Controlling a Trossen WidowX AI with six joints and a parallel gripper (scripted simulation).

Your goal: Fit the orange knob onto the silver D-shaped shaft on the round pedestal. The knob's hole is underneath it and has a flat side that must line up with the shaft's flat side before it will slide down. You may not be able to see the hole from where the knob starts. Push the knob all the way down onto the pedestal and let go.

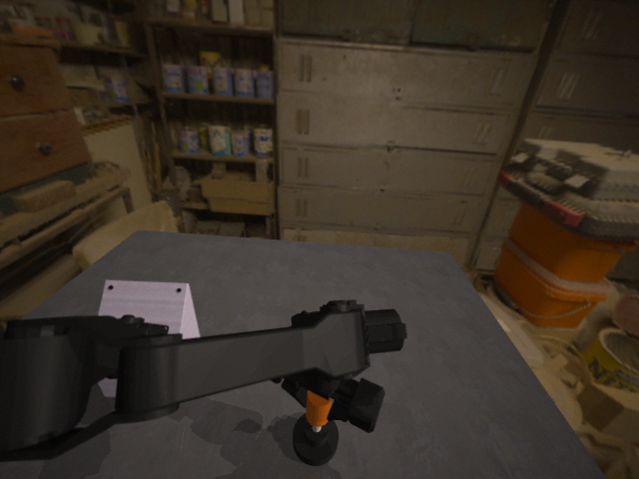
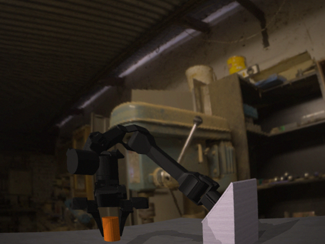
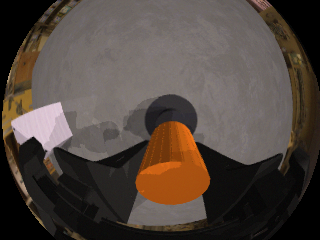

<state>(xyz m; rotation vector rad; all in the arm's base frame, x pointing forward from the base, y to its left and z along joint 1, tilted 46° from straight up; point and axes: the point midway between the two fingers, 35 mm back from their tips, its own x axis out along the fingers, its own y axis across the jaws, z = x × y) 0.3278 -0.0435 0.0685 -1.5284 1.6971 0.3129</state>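
The black round pedestal lies 60 mm below my gripper tip. Also, from my gripper tip: orange knob (30 mm above).
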